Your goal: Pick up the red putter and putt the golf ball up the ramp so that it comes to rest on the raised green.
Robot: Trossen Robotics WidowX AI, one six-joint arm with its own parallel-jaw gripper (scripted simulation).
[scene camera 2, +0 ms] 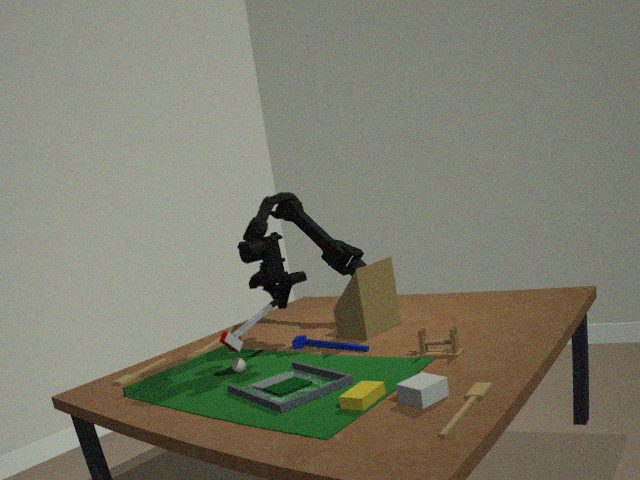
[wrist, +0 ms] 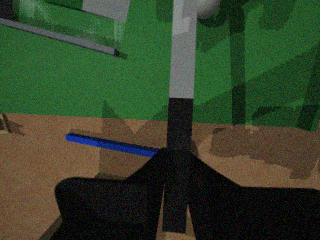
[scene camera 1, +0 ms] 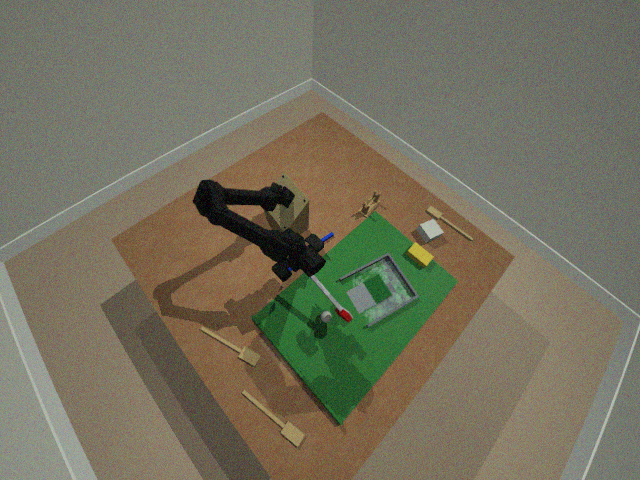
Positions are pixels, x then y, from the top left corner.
Labels:
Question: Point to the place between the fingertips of my gripper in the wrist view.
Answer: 173,152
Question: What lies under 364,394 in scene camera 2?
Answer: A yellow block.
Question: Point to a green mat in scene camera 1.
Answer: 342,360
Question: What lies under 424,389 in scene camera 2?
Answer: A white block.

